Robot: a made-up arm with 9 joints.
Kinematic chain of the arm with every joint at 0, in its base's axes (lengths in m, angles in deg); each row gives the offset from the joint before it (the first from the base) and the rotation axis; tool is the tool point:
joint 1: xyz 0 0 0.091 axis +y
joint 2: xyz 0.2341 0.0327 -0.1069 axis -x
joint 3: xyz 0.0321 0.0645 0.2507 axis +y
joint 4: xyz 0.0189 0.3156 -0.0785 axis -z
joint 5: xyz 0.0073 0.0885 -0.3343 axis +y
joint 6: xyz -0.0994 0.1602 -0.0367 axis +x
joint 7: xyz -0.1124 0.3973 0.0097 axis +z
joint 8: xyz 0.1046 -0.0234 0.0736 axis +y
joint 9: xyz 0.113 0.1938 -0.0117 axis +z
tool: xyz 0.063 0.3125 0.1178
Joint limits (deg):
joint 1: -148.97..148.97
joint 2: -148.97..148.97
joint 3: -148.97..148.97
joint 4: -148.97..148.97
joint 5: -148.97..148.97
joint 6: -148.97..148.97
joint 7: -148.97..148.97
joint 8: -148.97..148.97
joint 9: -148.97..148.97
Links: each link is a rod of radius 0.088 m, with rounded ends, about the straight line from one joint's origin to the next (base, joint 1, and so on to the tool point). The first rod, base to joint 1, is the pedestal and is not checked.
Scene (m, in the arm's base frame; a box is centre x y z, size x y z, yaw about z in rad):
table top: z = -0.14
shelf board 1: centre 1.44 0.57 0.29 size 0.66 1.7 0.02 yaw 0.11
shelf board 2: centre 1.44 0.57 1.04 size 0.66 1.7 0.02 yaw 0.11
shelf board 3: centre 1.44 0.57 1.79 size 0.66 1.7 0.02 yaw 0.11
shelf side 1: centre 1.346 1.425 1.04 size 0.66 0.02 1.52 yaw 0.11
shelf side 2: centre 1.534 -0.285 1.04 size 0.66 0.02 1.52 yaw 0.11
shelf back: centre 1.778 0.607 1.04 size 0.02 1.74 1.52 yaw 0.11
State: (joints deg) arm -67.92 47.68 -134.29 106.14 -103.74 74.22 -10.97 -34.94 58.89
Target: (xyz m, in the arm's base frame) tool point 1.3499 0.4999 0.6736
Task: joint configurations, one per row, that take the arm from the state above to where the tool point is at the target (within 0.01 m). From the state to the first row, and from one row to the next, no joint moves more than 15 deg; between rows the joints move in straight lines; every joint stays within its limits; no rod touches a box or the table.
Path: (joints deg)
1: -69.88 60.13 -126.08 97.97 -102.12 83.00 -11.57 -33.36 56.49
2: -71.83 72.59 -117.88 89.80 -100.51 91.77 -12.16 -31.78 54.09
3: -73.79 85.04 -109.67 81.64 -98.89 100.55 -12.76 -30.20 51.69

